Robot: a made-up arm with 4 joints. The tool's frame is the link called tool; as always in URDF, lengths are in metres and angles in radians.
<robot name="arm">
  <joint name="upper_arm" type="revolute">
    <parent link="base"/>
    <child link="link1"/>
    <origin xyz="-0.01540 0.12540 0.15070" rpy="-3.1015 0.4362 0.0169"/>
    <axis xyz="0 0 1"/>
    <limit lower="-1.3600" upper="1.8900"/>
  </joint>
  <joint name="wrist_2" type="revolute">
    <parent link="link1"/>
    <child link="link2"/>
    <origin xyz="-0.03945 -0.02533 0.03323" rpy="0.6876 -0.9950 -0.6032"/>
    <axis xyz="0 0 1"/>
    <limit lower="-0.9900" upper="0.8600"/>
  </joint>
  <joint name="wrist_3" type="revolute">
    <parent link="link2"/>
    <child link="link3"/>
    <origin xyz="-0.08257 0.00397 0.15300" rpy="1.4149 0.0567 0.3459"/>
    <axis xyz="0 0 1"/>
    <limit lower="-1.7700" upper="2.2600"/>
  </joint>
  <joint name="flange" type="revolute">
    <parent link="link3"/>
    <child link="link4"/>
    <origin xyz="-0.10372 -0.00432 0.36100" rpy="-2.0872 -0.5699 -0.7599"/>
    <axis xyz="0 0 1"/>
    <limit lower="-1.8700" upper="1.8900"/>
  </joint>
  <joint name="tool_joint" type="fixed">
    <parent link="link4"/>
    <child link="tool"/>
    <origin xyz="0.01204 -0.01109 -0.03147" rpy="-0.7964 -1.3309 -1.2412"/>
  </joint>
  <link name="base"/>
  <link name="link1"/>
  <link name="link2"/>
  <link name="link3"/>
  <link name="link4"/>
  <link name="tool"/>
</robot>
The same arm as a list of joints. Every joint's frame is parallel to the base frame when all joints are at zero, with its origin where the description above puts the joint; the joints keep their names.
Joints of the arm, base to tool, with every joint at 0 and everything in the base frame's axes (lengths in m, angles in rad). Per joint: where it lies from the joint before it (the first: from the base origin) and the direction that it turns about. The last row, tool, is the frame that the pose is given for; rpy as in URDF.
upper_arm: axis -0.42281 0.032901 -0.905621 xyz -0.0154 0.1254 0.1507
wrist_2: axis -0.987896 0.155099 0.0022 xyz -0.0498 0.0258 -0.0125
wrist_3: axis 0 1 0 xyz -0.1560 -0.0083 0.0764
flange: axis -0.402497 -0.415697 -0.815593 xyz -0.0014 0.3610 0.1038
tool: xyz 0.0125 0.0277 0.0183 rpy -2.3255 1.0067 -2.7628
Joint limits (rad, base to tool): -1.3600..1.8900 -0.9900..0.8600 -1.7700..2.2600 -1.8700..1.8900

